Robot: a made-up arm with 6 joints.
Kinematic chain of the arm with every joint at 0, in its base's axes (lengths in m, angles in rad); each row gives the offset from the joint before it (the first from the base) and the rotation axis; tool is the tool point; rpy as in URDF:
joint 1: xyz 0 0 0.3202 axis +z
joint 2: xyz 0 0 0 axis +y
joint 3: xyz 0.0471 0 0.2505 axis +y
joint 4: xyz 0.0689 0 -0.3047 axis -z
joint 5: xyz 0 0 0 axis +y
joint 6: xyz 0.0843 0 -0.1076 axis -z
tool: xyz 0 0 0 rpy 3.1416 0 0
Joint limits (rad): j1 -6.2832..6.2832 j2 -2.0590..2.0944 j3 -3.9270..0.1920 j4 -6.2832..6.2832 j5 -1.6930..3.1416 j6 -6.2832..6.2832
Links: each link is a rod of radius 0.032 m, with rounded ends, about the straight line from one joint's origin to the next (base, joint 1, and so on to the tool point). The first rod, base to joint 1, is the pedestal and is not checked.
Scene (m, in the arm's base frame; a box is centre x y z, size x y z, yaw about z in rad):
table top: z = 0
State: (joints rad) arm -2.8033 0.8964 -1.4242 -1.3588 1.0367 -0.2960
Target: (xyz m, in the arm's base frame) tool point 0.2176 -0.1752 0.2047
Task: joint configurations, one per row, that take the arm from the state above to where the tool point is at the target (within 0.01 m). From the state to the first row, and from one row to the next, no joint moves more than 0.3 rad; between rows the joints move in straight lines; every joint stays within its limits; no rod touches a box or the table.
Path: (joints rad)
1: -2.5078 0.7651 -1.2604 -1.4088 0.8436 -0.2960
2: -2.2123 0.6337 -1.0966 -1.4587 0.6505 -0.2960
3: -1.9167 0.5024 -0.9328 -1.5087 0.4573 -0.2960
4: -1.6212 0.3711 -0.7691 -1.5587 0.2642 -0.2960
5: -1.3257 0.2397 -0.6053 -1.6086 0.0711 -0.2960
6: -1.0302 0.1084 -0.4415 -1.6586 -0.1220 -0.2960

